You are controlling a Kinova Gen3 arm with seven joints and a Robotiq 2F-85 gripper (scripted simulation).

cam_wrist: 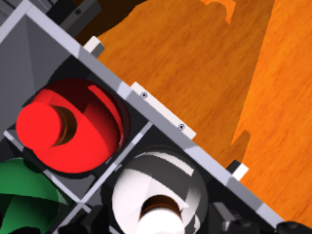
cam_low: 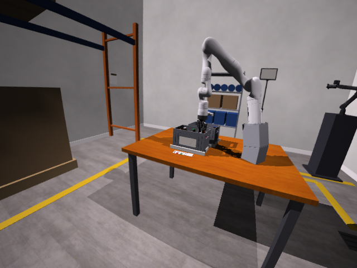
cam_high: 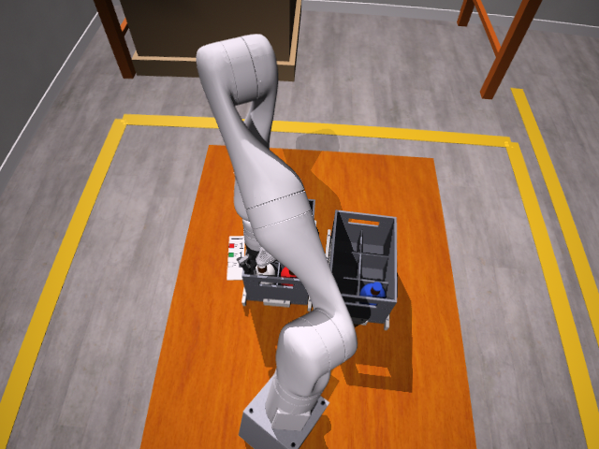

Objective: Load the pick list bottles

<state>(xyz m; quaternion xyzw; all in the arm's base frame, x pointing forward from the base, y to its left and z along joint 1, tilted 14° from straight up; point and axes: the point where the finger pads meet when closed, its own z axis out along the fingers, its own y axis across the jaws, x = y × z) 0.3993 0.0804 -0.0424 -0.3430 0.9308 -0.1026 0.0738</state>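
My gripper is now 80 mm to the left of the red bottle and 80 mm above it. From my hand the other things lie so: pick list 100 mm ahead, 100 mm to the left, 170 mm below; blue bottle 50 mm behind, 320 mm to the right, 80 mm below; green bottle 90 mm ahead, 90 mm to the right, 80 mm below.
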